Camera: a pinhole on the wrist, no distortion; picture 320 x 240 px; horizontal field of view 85.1 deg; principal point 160.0 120.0 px. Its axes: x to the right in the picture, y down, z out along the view. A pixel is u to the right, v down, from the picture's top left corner.
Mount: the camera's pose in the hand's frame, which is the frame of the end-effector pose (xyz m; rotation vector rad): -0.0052 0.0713 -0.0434 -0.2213 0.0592 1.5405
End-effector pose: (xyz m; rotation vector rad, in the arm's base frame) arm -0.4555 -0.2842 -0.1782 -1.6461 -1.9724 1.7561
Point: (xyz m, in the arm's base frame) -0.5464 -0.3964 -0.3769
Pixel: 156.1 42.3
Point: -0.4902 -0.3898 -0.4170
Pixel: 207.5 38.4
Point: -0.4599 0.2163 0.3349
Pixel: behind the camera
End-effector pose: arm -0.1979 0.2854 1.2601 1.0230 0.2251 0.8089
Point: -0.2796 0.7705 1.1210
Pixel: behind the camera
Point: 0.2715 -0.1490 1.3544
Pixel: 19.1 81.9
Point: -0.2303 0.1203 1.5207
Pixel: 197.0 151.6
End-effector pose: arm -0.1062 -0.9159 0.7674 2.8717 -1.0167 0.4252
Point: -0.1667 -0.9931 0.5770
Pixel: 153.1 137.4
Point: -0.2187 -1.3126 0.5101
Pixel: 282.6 62.9
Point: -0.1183 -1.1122 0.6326
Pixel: 210.4 37.4
